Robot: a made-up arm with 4 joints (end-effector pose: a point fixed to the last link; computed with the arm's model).
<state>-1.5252 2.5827 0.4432 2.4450</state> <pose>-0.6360 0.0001 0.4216 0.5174 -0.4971 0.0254 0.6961</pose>
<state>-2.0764 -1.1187 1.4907 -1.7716</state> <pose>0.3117 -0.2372 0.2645 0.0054 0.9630 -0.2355 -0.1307</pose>
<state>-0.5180 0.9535 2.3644 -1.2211</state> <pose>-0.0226 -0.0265 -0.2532 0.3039 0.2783 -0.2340 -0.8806</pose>
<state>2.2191 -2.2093 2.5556 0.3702</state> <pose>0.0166 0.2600 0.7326 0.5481 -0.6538 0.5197 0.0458</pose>
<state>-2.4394 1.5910 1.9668 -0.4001</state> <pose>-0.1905 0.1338 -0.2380 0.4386 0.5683 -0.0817 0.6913</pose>
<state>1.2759 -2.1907 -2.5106 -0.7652</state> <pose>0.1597 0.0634 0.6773 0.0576 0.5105 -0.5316 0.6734</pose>
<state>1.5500 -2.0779 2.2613 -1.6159</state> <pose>-0.0863 -0.0191 0.6285 0.2599 0.0681 -0.9061 0.3268</pose>
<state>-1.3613 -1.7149 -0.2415 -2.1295</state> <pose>0.3605 -0.1655 0.6029 0.7439 0.5590 0.2217 0.2917</pose>
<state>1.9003 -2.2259 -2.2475 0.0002</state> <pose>0.0276 0.2280 0.5807 0.2131 -0.8836 0.1549 -0.3872</pose>
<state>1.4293 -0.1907 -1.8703 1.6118</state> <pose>-0.2060 0.2541 -0.1767 0.0694 -0.7803 -0.0423 -0.6201</pose>
